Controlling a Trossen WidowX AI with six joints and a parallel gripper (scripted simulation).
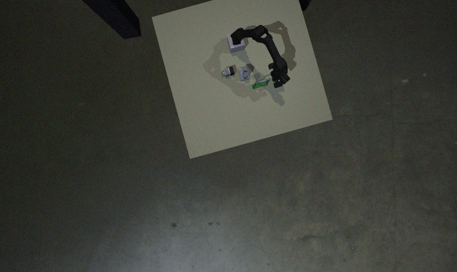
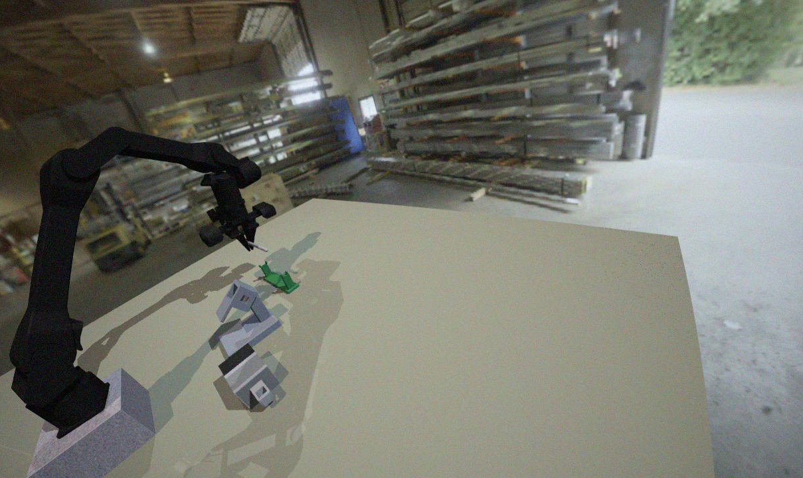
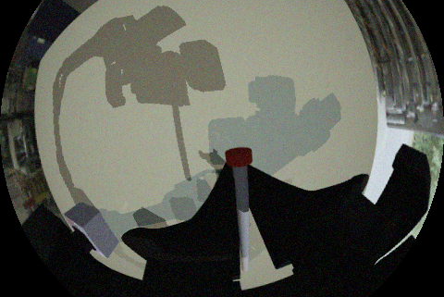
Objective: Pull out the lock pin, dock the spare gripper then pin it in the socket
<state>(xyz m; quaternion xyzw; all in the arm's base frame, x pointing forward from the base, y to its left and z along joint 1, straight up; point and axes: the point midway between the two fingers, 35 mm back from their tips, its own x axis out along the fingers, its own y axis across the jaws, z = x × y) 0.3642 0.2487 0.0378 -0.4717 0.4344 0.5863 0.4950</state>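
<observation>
Right now my gripper tip is 100 mm to the left of the green cradle, 50 mm above it and 10 mm short of it. Round my gripper tip: mount (220 mm to the right, 90 mm behind, 30 mm below); dark grey spare gripper (370 mm to the right, 130 mm behind, 60 mm below).
</observation>
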